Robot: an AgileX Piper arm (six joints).
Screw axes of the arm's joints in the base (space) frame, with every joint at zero. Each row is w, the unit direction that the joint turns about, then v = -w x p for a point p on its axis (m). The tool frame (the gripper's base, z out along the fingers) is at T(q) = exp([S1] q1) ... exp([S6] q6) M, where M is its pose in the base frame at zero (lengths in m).
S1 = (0, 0, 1, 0, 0, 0)
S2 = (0, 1, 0, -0.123, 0, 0)
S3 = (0, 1, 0, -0.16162, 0, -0.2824)
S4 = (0.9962, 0, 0.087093, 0, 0.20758, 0)
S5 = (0, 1, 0, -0.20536, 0, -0.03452)
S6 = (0.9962, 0, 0.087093, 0, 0.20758, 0)
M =
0.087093 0 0.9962 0.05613
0 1 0 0
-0.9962 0 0.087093 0.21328
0 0 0 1
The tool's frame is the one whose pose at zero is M.
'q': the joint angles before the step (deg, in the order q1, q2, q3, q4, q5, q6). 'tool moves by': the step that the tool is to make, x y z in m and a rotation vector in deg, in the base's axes. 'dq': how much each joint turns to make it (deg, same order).
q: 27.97 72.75 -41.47 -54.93 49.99 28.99
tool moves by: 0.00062 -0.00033 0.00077 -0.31 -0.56 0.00
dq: 0.00 0.00 -0.01 -0.83 0.00 0.55
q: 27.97 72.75 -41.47 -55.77 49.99 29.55
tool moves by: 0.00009 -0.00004 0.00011 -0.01 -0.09 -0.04
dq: 0.00 0.00 -0.01 -0.11 0.01 0.12
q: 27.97 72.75 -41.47 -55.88 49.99 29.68
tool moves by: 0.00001 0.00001 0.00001 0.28 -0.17 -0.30
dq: 0.00 0.00 0.00 0.00 0.01 0.45
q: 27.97 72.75 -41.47 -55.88 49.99 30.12
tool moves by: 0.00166 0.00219 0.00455 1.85 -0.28 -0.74
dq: 0.00 0.00 -1.31 1.80 0.12 -0.19
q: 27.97 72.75 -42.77 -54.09 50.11 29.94
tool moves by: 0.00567 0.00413 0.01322 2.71 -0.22 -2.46
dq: 0.00 0.63 -4.00 3.62 2.24 -0.87
